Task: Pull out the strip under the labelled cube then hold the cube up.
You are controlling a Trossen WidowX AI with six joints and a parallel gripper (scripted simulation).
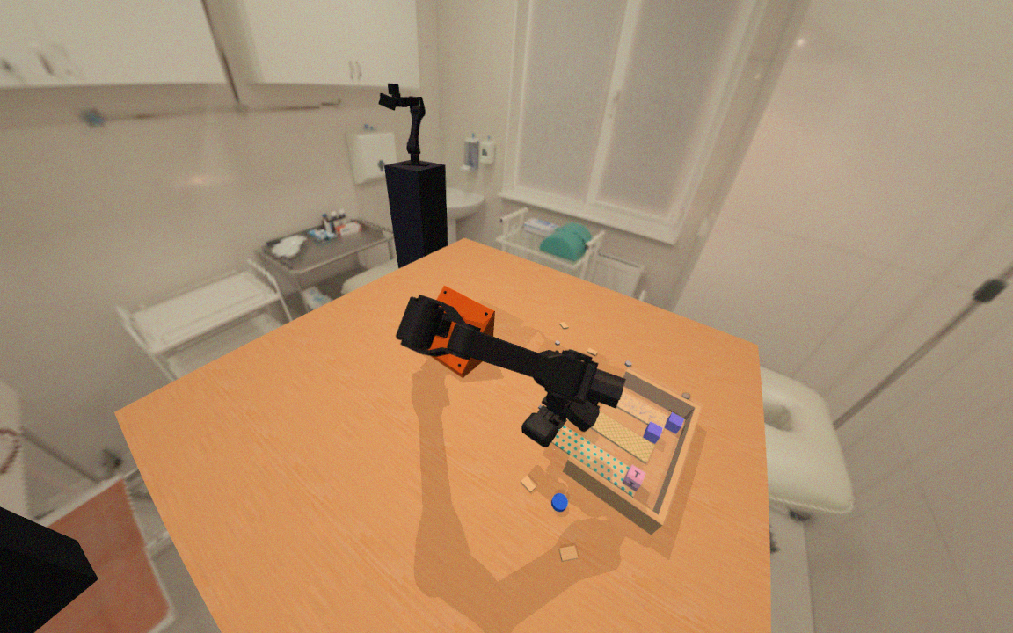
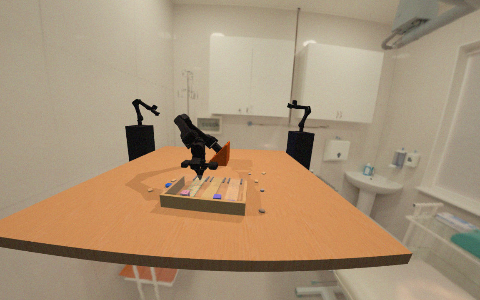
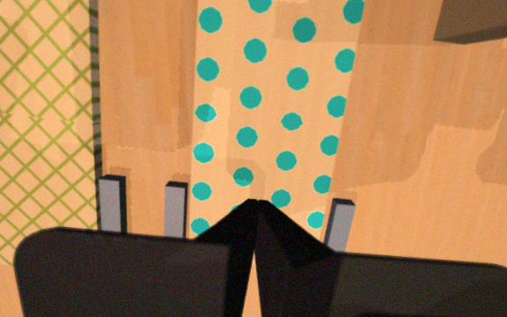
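Right now my gripper tip is 190 mm short of the labelled cube, 40 mm to the left of it and 20 mm below it. The rest, counted from my gripper tip: tan tile (140 mm to the right); then blue disc (70 mm ahead, 140 mm to the right).
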